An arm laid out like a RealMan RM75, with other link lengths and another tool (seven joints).
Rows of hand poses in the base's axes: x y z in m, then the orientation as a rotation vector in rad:
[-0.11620, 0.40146, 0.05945, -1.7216, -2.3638, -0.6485]
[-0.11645, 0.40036, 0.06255, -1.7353, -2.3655, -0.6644]
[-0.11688, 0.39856, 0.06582, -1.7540, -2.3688, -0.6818]
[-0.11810, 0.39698, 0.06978, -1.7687, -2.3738, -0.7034]
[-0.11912, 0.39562, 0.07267, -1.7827, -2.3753, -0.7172]
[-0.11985, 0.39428, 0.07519, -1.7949, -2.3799, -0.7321]
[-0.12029, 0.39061, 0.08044, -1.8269, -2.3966, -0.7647]
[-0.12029, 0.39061, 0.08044, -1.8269, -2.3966, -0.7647]
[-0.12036, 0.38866, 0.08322, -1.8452, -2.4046, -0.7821]
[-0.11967, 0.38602, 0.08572, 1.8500, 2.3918, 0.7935]
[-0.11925, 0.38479, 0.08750, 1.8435, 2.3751, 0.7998]
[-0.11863, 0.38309, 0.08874, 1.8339, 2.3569, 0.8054]
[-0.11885, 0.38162, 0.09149, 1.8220, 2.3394, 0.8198]
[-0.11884, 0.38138, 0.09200, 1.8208, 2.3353, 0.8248]
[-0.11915, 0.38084, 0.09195, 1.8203, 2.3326, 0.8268]
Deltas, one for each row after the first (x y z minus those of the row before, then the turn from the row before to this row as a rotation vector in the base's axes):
[-0.00025, -0.00110, 0.00310, 0.0004, -0.0137, -0.0099]
[-0.00043, -0.00180, 0.00327, -0.0018, -0.0170, -0.0128]
[-0.00122, -0.00158, 0.00396, 0.0001, -0.0193, -0.0102]
[-0.00102, -0.00136, 0.00289, -0.0007, -0.0126, -0.0098]
[-0.00073, -0.00134, 0.00252, -0.0016, -0.0147, -0.0081]
[-0.00044, -0.00367, 0.00525, -0.0097, -0.0377, -0.0196]
[0.00000, 0.00000, 0.00000, 0.0000, 0.0000, 0.0000]
[-0.00007, -0.00195, 0.00278, -0.0052, -0.0199, -0.0114]
[0.00069, -0.00264, 0.00250, -0.0082, -0.0241, -0.0139]
[0.00042, -0.00123, 0.00178, -0.0030, -0.0150, -0.0069]
[0.00062, -0.00170, 0.00124, -0.0049, -0.0176, -0.0068]
[-0.00022, -0.00147, 0.00275, 0.0002, -0.0203, -0.0049]
[0.00001, -0.00024, 0.00051, 0.0017, -0.0041, -0.0015]
[-0.00031, -0.00054, -0.00005, 0.0004, -0.0023, -0.0012]

